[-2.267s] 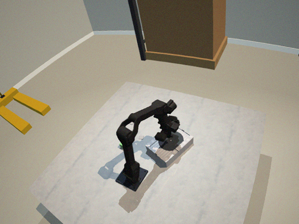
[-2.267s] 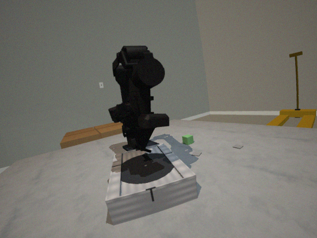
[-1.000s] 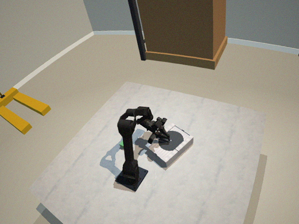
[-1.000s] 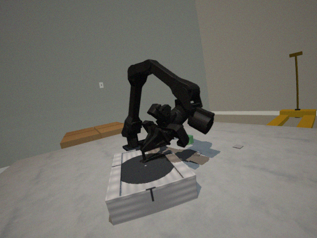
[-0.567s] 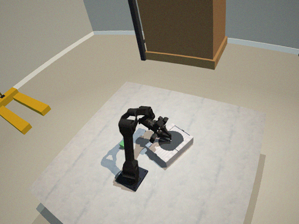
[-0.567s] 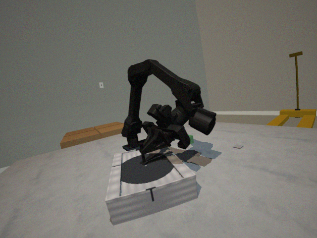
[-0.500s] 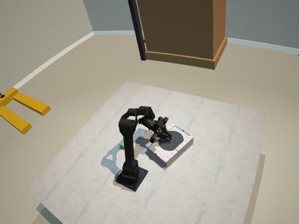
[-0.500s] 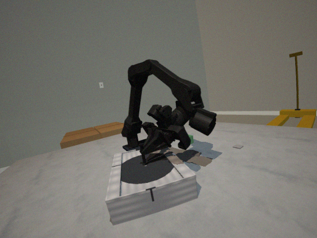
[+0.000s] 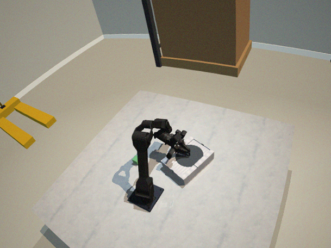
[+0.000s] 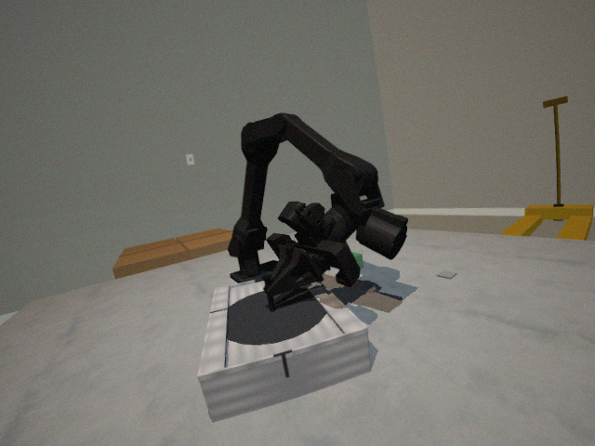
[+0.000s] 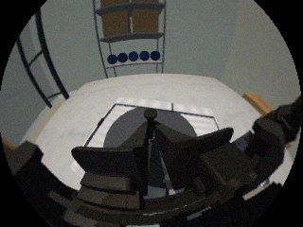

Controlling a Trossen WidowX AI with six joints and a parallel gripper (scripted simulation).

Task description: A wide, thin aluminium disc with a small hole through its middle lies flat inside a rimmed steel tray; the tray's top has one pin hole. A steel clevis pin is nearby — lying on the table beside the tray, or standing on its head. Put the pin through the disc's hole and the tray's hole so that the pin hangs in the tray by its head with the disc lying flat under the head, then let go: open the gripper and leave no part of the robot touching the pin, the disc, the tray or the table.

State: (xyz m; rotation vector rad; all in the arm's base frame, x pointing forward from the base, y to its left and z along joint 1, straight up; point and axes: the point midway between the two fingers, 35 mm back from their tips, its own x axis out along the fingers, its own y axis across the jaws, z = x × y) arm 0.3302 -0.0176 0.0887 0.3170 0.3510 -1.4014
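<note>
Now: the clevis pin right at my gripper tip. Round my gripper tip: wide dark disc 3 cm below; small green cube 18 cm behind, 28 cm to the left, 7 cm below; rimmed steel tray 2 cm behind, 1 cm to the left, 4 cm below.
</note>
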